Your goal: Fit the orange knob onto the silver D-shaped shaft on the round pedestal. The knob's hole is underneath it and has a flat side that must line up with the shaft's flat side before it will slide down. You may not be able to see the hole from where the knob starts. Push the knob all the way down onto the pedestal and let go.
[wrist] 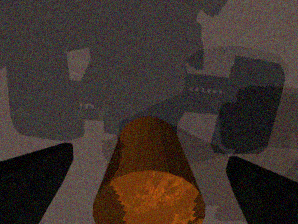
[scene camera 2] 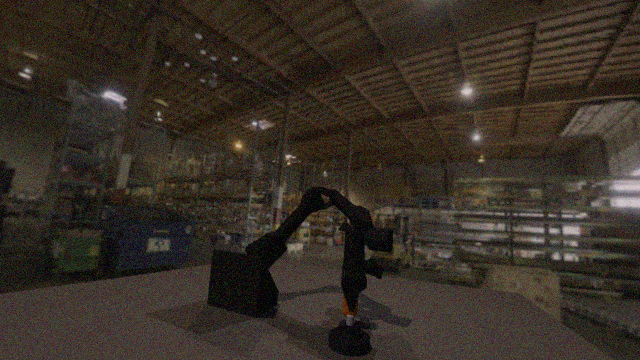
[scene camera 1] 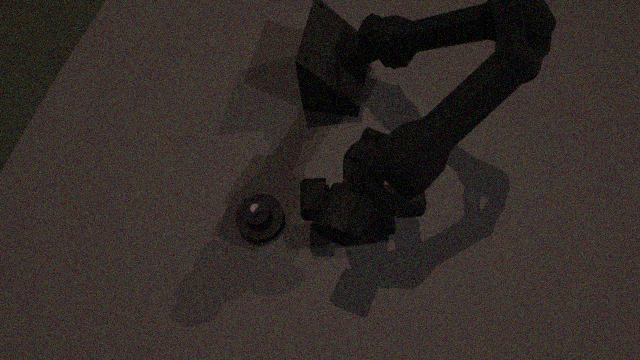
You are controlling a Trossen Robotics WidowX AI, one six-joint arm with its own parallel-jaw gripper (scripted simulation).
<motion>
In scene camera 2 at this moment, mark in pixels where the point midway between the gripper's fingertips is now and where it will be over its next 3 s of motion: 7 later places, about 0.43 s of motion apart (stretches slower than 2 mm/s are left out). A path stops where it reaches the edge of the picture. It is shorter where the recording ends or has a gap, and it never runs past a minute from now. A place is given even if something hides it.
My gripper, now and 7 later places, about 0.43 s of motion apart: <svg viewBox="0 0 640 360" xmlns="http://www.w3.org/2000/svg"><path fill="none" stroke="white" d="M351 305L350 309L351 304L354 290L356 275L357 261L358 264L358 270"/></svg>
</motion>
